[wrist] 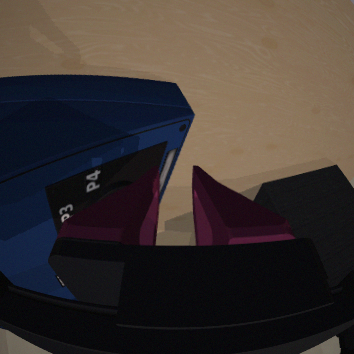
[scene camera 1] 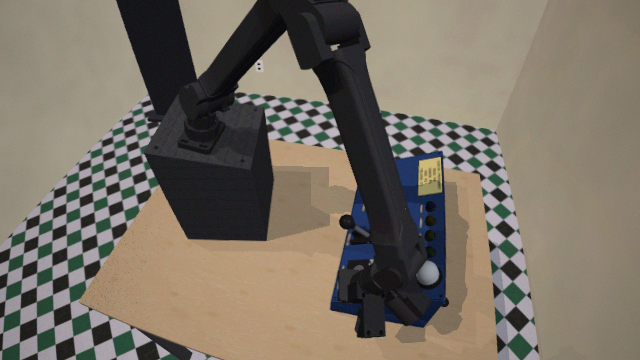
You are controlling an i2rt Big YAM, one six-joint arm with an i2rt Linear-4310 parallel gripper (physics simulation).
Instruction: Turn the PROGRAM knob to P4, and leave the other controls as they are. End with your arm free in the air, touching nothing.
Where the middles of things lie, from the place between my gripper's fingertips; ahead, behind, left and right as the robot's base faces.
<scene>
My hand is 240 mm to the right of the blue control panel [wrist: 74, 133], 130 mm short of it and 20 mm above it.
</scene>
